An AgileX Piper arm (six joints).
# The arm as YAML. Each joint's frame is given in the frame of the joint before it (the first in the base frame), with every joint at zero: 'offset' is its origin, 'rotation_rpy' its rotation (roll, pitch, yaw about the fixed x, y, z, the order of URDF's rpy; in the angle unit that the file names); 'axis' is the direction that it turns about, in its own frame. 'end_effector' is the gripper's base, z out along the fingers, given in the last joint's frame.
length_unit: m
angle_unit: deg
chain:
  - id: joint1
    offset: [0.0, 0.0, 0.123]
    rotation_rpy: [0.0, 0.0, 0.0]
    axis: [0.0, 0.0, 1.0]
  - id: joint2
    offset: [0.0, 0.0, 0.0]
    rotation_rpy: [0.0, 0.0, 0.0]
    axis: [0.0, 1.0, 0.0]
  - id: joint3
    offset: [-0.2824, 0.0, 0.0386]
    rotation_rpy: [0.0, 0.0, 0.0]
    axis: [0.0, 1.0, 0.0]
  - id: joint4
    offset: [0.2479, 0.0, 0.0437]
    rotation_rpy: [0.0, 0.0, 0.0]
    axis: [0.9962, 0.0, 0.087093]
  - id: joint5
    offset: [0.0, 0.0, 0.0]
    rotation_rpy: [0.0, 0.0, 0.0]
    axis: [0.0, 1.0, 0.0]
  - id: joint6
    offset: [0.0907, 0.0, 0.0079]
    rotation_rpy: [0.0, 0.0, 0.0]
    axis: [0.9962, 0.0, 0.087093]
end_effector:
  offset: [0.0, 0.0, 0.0]
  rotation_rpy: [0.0, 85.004, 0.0]
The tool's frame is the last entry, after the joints.
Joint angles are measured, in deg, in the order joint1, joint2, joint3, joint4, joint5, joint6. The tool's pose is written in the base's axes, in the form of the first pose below.
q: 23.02, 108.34, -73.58, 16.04, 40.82, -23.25
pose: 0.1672 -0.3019 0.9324 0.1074 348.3 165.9 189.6
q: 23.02, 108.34, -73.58, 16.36, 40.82, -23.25
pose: 0.1671 -0.3002 0.9327 0.1095 348.3 166.2 189.7
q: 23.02, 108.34, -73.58, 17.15, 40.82, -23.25
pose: 0.1670 -0.2958 0.9335 0.1148 348.1 167.0 189.9
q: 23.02, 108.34, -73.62, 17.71, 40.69, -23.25
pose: 0.1683 -0.2925 0.9339 0.1184 348.2 167.6 190.3
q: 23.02, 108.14, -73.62, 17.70, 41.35, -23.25
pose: 0.1644 -0.2936 0.9341 0.1191 347.0 167.3 191.3
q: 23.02, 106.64, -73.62, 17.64, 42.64, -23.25
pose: 0.1662 -0.2965 0.9326 0.1210 343.4 166.2 200.7
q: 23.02, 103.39, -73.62, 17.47, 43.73, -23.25
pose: 0.1846 -0.3004 0.9276 0.1232 337.2 163.8 221.5
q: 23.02, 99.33, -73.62, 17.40, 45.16, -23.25
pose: 0.2068 -0.3045 0.9211 0.1268 327.8 160.3 246.9
